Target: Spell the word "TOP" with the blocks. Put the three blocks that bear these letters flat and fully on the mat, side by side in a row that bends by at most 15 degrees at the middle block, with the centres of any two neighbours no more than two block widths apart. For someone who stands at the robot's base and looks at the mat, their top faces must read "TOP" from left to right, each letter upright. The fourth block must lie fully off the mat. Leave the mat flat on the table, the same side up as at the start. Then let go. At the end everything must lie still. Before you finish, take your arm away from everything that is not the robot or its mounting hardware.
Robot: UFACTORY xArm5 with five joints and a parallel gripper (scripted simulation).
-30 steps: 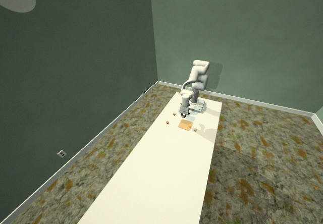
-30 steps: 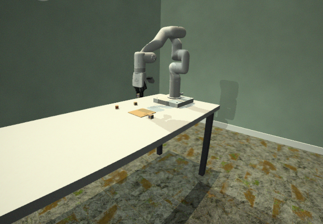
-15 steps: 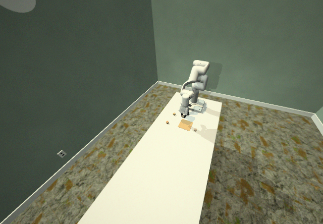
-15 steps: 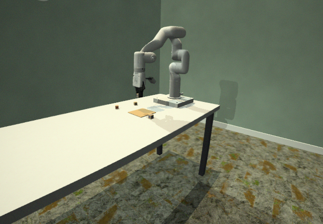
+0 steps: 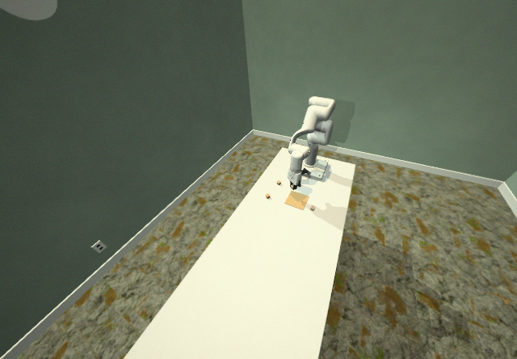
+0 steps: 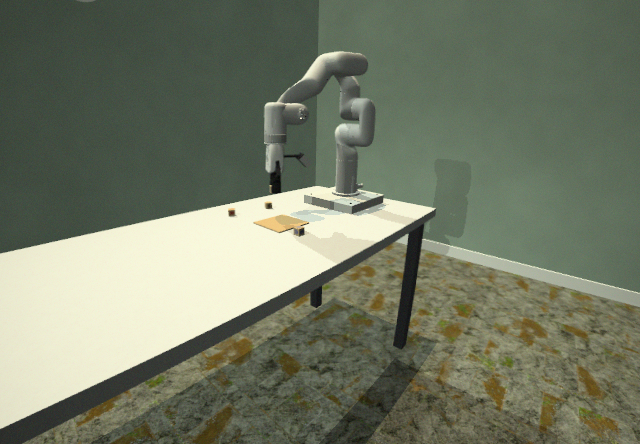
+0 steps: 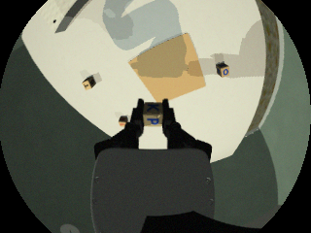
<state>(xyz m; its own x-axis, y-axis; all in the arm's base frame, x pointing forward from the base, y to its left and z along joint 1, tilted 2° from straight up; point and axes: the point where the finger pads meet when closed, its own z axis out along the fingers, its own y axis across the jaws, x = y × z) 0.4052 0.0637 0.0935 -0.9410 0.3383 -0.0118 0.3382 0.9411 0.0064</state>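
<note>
My gripper is now 120 mm above the tan mat and 40 mm to the right of it.
</note>
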